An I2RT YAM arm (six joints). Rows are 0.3 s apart.
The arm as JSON. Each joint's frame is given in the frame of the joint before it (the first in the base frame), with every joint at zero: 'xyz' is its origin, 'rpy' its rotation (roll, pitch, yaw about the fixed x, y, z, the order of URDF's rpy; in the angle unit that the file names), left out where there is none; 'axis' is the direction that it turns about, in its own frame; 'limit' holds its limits. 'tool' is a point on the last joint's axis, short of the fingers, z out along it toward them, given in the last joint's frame.
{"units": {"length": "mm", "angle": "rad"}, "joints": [
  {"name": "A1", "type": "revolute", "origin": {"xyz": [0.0, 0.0, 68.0]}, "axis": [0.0, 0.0, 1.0], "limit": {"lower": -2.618, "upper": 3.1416}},
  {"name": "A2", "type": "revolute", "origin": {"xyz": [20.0, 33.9, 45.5]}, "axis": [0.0, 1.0, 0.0], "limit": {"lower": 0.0, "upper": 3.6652}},
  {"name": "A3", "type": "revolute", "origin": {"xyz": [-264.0, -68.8, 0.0]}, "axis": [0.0, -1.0, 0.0], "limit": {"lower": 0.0, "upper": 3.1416}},
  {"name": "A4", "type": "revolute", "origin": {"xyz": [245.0, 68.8, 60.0]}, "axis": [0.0, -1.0, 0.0], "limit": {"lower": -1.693, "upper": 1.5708}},
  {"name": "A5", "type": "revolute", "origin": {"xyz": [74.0, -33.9, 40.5]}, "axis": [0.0, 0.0, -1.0], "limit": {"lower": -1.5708, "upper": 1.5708}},
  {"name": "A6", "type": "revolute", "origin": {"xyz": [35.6, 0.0, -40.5]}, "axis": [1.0, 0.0, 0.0], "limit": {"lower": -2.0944, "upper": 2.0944}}
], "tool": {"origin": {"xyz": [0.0, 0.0, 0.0], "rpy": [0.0, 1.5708, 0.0]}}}
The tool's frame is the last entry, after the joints.
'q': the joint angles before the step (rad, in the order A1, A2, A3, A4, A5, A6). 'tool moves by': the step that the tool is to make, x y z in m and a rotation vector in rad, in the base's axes. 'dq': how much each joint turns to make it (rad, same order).
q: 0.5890 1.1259 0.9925 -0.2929 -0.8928 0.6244
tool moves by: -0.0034 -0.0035 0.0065 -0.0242 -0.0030 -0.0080
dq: -0.0030 -0.0104 0.0323 -0.0751 0.0139 -0.0277
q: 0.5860 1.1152 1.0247 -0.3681 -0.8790 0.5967
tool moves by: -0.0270 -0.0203 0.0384 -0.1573 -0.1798 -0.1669
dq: 0.0257 -0.0917 0.1441 -0.2820 0.2785 -0.1564
